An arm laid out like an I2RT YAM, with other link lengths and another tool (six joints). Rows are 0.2 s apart.
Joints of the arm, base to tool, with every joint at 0 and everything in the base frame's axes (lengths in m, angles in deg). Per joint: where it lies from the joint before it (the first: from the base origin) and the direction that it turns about. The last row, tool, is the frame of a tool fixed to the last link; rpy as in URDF.
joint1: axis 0 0 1 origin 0.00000 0.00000 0.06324
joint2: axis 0 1 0 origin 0.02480 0.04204 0.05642
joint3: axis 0 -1 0 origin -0.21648 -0.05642 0.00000
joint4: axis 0 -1 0 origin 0.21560 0.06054 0.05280
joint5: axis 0 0 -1 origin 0.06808 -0.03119 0.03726
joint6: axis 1 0 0 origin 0.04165 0.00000 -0.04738
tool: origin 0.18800 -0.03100 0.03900 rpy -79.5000 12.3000 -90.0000
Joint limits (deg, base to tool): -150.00..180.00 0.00..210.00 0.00..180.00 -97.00..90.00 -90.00..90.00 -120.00..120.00
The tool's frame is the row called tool.
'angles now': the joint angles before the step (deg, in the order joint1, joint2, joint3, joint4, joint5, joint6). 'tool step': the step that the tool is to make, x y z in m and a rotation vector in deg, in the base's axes. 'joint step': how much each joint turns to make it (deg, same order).
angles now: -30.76 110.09 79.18 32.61 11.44 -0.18
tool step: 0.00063 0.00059 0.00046 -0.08 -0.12 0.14
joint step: 0.04 0.06 0.01 0.20 -0.10 0.00
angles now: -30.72 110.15 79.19 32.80 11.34 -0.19
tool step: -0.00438 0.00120 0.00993 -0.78 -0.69 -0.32
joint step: -0.04 -1.17 -0.36 0.25 0.27 -0.34
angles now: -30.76 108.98 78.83 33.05 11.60 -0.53
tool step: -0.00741 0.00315 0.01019 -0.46 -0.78 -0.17
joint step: -0.07 -2.21 -1.37 0.06 0.10 0.00
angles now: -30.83 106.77 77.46 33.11 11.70 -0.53
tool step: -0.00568 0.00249 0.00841 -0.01 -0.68 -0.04
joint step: -0.05 -1.84 -0.74 -0.58 0.02 0.35
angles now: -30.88 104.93 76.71 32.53 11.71 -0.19
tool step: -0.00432 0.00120 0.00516 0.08 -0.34 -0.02
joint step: -0.14 -1.33 -0.51 -0.62 -0.10 0.26
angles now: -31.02 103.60 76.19 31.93 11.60 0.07
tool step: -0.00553 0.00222 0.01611 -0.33 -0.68 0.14
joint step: -0.23 -2.10 0.74 -2.11 -0.36 0.10
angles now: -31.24 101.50 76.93 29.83 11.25 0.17
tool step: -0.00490 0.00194 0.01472 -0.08 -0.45 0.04
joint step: -0.14 -1.82 1.22 -2.65 -0.16 0.19
